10 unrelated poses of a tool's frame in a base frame.
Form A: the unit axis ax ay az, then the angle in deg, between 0 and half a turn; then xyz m.
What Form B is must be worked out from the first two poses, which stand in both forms.
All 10 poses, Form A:
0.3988 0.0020 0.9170 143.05 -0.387 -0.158 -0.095
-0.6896 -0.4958 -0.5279 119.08 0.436 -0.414 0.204
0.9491 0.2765 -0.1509 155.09 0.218 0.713 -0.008
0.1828 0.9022 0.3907 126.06 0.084 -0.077 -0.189
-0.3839 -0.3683 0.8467 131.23 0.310 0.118 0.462
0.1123 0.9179 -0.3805 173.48 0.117 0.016 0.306
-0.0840 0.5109 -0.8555 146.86 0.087 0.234 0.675
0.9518 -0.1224 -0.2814 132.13 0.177 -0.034 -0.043
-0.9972 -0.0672 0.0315 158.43 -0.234 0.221 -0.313
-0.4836 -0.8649 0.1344 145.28 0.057 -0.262 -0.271
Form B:
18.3 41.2 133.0 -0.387 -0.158 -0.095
-94.1 6.2 -77.2 0.436 -0.414 0.204
151.0 -9.0 -34.8 0.218 0.713 -0.008
-130.0 57.4 174.3 0.084 -0.077 -0.189
23.3 -54.7 135.9 0.310 0.118 0.462
134.8 1.1 -165.6 0.117 0.016 0.306
56.2 24.3 -154.7 0.087 0.234 0.675
129.7 -32.6 -1.0 0.177 -0.034 -0.043
-158.7 -4.9 -6.8 -0.234 0.221 -0.313
-175.4 -37.7 -120.0 0.057 -0.262 -0.271

